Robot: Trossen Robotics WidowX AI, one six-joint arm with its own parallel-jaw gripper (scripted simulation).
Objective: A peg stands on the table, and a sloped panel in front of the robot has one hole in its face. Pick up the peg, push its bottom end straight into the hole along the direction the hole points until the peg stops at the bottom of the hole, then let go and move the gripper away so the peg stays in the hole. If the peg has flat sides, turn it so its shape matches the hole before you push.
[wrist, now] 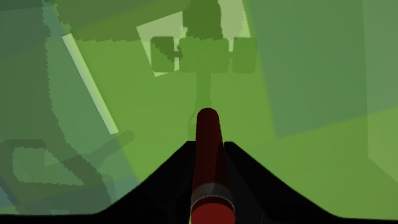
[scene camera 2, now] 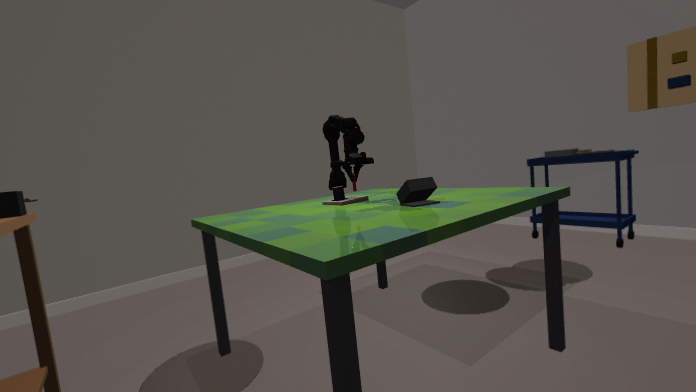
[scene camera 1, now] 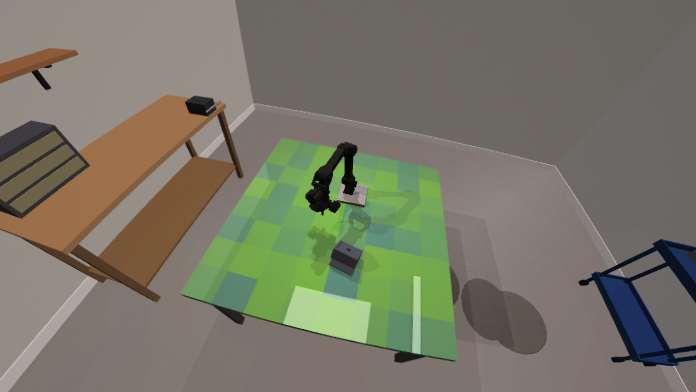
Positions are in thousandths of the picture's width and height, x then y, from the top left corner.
Labels:
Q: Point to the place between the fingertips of the gripper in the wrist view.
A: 526, 667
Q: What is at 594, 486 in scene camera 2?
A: A sloped dark panel.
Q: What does the gripper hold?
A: A dark red round peg.

